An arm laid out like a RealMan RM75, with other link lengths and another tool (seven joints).
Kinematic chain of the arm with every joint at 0, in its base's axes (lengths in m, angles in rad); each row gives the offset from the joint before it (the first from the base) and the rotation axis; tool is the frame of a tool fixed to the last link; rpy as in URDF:
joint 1: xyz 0 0 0.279 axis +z
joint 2: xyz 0 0 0 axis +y
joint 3: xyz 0 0 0.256 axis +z
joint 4: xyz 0 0 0 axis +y
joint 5: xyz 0 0 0.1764 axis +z
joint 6: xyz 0 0 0 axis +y
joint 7: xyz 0 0 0.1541 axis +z
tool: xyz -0.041 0.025 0.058 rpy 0 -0.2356 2.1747
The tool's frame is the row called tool.
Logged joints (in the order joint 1, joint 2, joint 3, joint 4, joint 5, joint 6, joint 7), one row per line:
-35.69 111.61 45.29 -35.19 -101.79 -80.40 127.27
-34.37 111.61 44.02 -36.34 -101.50 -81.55 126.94
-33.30 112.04 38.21 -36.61 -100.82 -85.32 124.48
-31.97 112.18 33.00 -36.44 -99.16 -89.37 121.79
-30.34 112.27 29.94 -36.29 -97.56 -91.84 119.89
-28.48 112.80 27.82 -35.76 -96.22 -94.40 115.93
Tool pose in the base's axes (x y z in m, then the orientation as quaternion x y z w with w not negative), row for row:
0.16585 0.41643 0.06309 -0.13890 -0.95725 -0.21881 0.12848
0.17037 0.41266 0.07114 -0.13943 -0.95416 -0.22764 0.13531
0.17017 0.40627 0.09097 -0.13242 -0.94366 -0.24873 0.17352
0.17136 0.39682 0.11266 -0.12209 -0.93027 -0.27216 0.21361
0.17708 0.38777 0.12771 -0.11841 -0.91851 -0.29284 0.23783
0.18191 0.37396 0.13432 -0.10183 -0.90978 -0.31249 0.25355
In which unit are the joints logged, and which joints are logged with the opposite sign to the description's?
The joints are logged in degrees. Opposite sign: joint 1, joint 3.
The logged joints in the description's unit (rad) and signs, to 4 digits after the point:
0.6229 1.9480 -0.7905 -0.6142 -1.7766 -1.4032 2.2213
0.5999 1.9480 -0.7683 -0.6343 -1.7715 -1.4233 2.2155
0.5812 1.9555 -0.6669 -0.6390 -1.7596 -1.4891 2.1726
0.5580 1.9579 -0.5760 -0.6360 -1.7307 -1.5598 2.1256
0.5295 1.9595 -0.5226 -0.6334 -1.7027 -1.6029 2.0925
0.4971 1.9687 -0.4856 -0.6241 -1.6794 -1.6476 2.0234

